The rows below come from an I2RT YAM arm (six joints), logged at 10 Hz.
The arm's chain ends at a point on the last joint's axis. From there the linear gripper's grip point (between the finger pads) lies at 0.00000 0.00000 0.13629 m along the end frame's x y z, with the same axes.
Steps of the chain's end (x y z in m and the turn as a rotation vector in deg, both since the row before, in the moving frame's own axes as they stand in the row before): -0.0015, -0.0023, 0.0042, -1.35, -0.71, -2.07; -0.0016, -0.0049, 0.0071, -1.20, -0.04, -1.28; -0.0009, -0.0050, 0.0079, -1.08, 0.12, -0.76; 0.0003, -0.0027, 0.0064, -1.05, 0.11, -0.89; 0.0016, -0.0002, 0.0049, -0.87, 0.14, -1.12; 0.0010, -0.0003, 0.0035, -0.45, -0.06, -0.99; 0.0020, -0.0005, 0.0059, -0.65, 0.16, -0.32; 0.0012, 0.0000, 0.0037, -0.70, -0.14, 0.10; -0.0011, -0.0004, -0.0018, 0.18, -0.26, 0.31; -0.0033, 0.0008, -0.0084, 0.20, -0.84, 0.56; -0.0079, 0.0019, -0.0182, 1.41, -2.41, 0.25; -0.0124, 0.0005, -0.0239, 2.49, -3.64, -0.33
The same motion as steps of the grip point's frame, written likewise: -0.0031, 0.0009, 0.0042, -1.35, -0.71, -2.07; -0.0017, -0.0020, 0.0071, -1.20, -0.04, -1.28; -0.0006, -0.0024, 0.0079, -1.08, 0.12, -0.76; 0.0006, -0.0002, 0.0064, -1.05, 0.11, -0.89; 0.0020, 0.0019, 0.0049, -0.87, 0.14, -1.12; 0.0009, 0.0008, 0.0035, -0.45, -0.06, -0.99; 0.0024, 0.0010, 0.0059, -0.65, 0.16, -0.32; 0.0009, 0.0017, 0.0037, -0.70, -0.14, 0.10; -0.0017, -0.0008, -0.0018, 0.18, -0.26, 0.31; -0.0053, 0.0003, -0.0084, 0.20, -0.84, 0.56; -0.0136, -0.0015, -0.0184, 1.41, -2.41, 0.25; -0.0211, -0.0054, -0.0243, 2.49, -3.64, -0.33
